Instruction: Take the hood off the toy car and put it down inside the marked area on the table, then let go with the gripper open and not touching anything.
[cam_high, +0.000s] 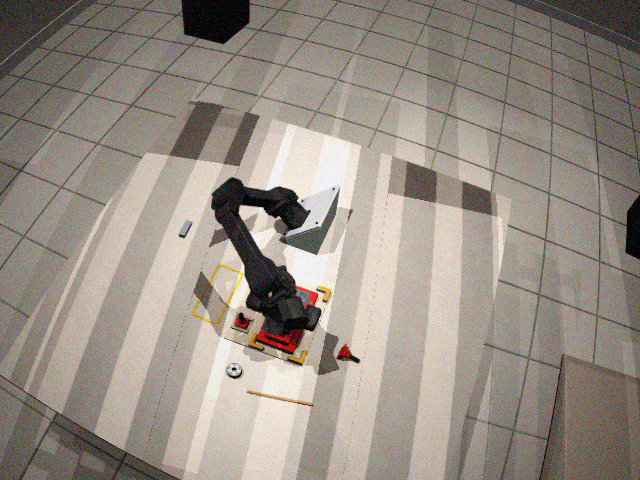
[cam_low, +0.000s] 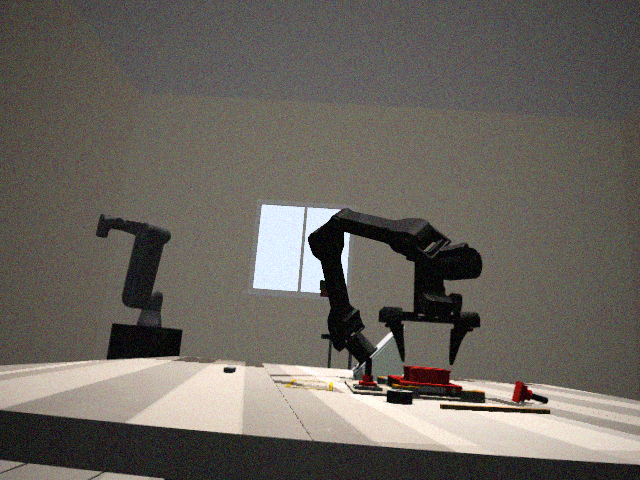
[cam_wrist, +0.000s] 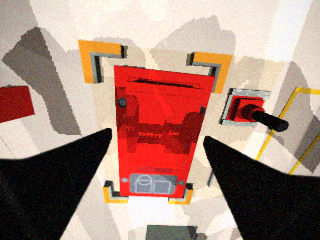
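Right now the hood is 20 mm below my gripper tip. The rest, counted from my gripper tip: thin wooden stick 180 mm ahead, 80 mm to the left, 60 mm below.
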